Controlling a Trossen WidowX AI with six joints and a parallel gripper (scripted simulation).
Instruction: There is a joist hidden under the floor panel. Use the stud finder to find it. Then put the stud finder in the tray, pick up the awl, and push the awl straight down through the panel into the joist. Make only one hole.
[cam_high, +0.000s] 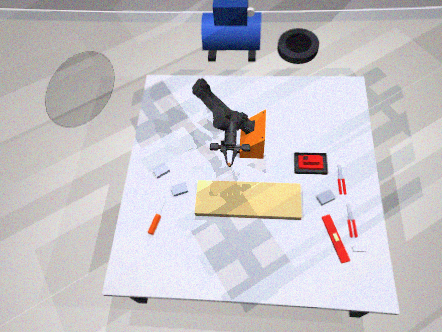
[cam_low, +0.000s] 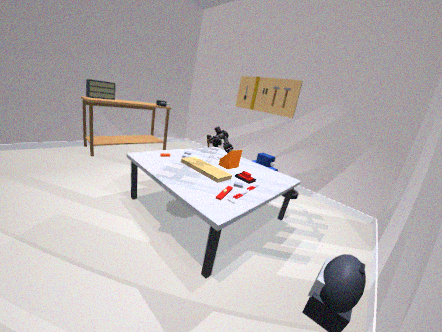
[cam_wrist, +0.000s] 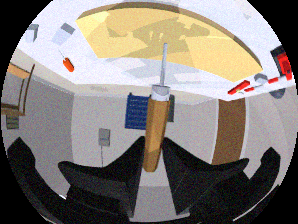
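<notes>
My gripper tip is 30 mm above the awl and 20 mm past it. From my gripper tip the other things lie so: red stud finder 390 mm to the left, 190 mm below, 160 mm behind; then red level 510 mm to the left, 230 mm ahead, 220 mm below; then black tray 400 mm to the left, 220 mm below, 160 mm behind.
</notes>
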